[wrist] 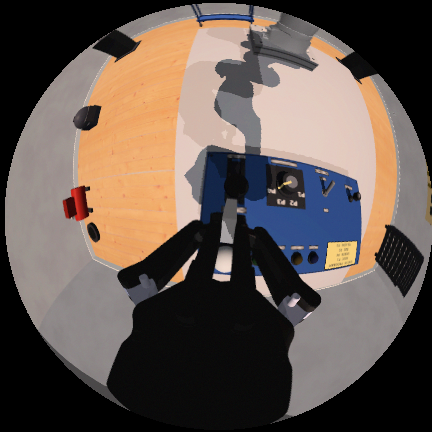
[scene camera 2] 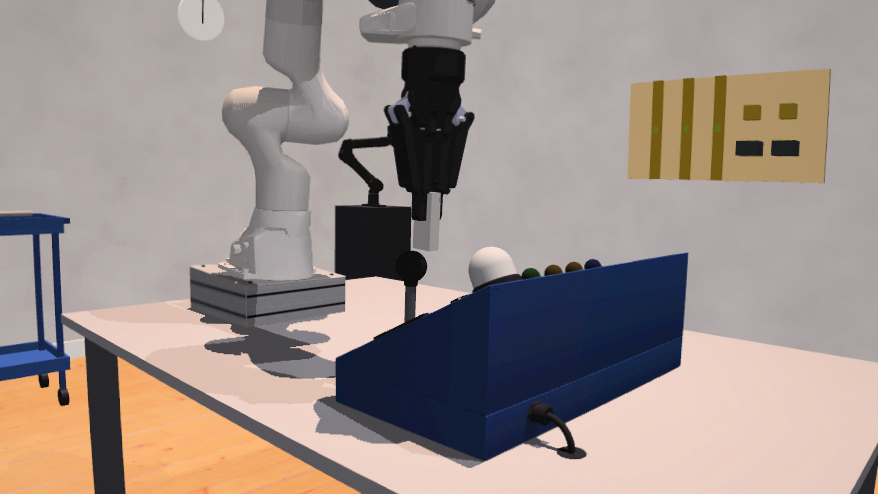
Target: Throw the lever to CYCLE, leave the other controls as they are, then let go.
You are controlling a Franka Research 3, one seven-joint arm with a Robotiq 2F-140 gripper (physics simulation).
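The lever [scene camera 2: 411,266] [wrist: 236,186] has a black ball knob on a grey shaft and stands near one end of the blue console [scene camera 2: 583,331] [wrist: 300,225]. In the scene view it looks about upright. Its labels are too small to read, so I cannot tell which setting is CYCLE. My gripper [scene camera 2: 426,234] [wrist: 230,207] is shut and empty, with light grey pads at its tips. The tips hang a little above the knob's height, on the side toward the white dome, and look apart from the knob. In the wrist view the fingers partly cover the console.
The white dome [scene camera 2: 491,267] [wrist: 223,260] stands on the console behind the lever. A rotary dial [wrist: 288,183], a toggle [wrist: 328,188] and a small black knob [wrist: 357,196] sit beside the lever. Several coloured buttons, including a blue one [scene camera 2: 592,264] [wrist: 313,257], line the console's rear.
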